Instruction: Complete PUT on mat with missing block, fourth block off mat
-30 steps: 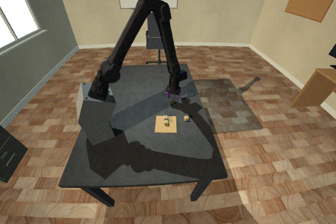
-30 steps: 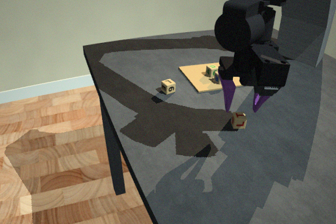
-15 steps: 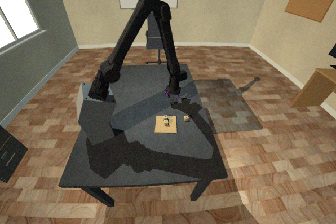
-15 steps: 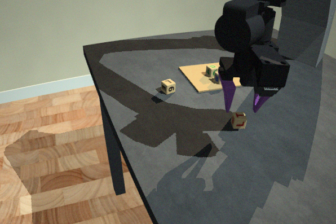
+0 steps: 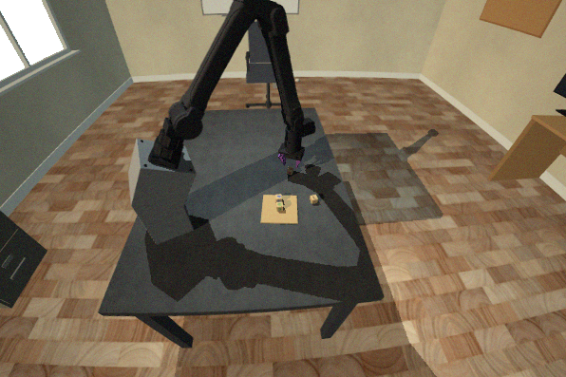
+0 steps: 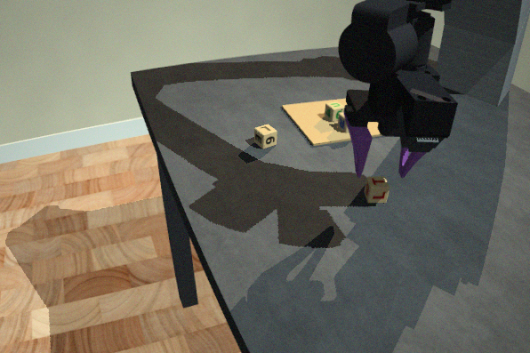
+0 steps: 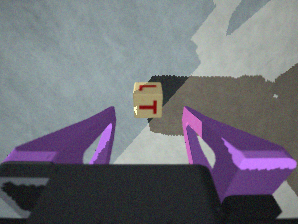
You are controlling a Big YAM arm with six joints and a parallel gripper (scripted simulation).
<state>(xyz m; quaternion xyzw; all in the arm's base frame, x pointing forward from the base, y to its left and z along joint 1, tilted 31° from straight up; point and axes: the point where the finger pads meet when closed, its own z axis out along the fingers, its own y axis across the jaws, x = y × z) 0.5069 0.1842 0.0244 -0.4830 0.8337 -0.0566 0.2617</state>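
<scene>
Now: hand 30 mm above the T block. The rest, counted from my hand: mat: 200 mm to the right, 80 mm behind, 40 mm below.
</scene>
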